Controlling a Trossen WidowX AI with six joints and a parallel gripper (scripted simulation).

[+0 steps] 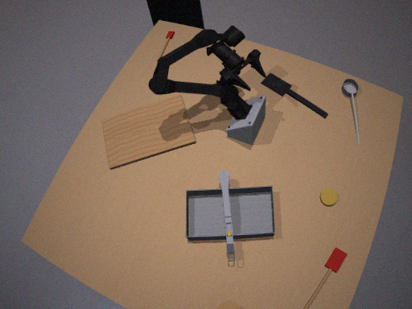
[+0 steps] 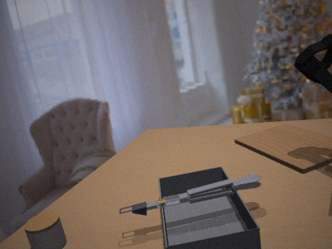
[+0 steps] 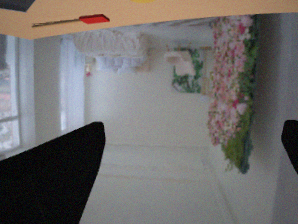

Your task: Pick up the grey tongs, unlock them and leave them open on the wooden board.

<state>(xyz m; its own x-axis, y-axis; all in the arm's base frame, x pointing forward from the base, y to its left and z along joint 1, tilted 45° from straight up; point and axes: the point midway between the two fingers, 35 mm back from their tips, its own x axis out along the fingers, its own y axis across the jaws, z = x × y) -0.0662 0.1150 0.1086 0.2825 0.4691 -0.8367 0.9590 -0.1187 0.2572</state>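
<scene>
My gripper tip is now 480 mm short of the yellow lock piece, 130 mm to the right of it and 180 mm above it. The rest, counted from my gripper tip: black spatula (180 mm behind, 80 mm to the left, 240 mm below); then wooden board (250 mm ahead, 380 mm to the right, 230 mm below); then grey roasting tin (400 mm ahead, 90 mm to the left, 210 mm below).
</scene>
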